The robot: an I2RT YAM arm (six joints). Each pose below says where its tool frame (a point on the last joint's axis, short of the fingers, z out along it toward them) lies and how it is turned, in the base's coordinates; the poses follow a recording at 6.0 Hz.
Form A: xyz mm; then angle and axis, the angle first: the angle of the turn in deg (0 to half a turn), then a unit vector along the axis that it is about.
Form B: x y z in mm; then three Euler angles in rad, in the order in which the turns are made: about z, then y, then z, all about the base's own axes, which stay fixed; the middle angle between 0 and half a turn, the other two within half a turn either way. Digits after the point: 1 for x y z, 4 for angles.
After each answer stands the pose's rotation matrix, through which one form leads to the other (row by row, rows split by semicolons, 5 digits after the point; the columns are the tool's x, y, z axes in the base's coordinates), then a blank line. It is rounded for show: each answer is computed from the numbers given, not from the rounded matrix.
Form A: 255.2 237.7 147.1 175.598 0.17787 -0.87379 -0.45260
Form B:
255.2 237.7 147.1 1.4547 2.1993 1.8563
-0.93387 -0.27565 -0.22784; -0.34512 0.52773 0.77614; -0.09370 0.80345 -0.58796

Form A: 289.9 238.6 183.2 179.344 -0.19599 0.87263 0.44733
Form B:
289.9 238.6 183.2 1.3371 2.2140 1.7789
-0.92311 -0.34716 -0.16535; -0.33692 0.52298 0.78293; -0.18533 0.77844 -0.59974

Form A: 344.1 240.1 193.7 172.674 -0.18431 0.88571 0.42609
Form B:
344.1 240.1 193.7 1.2165 2.2526 1.6268
-0.92417 -0.37949 -0.04348; -0.27082 0.57072 0.77520; -0.26936 0.72820 -0.63022

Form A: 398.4 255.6 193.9 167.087 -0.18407 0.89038 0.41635
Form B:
398.4 255.6 193.9 1.1015 2.2554 1.5093
-0.90780 -0.41668 0.04764; -0.23060 0.59078 0.77317; -0.35031 0.69091 -0.63240

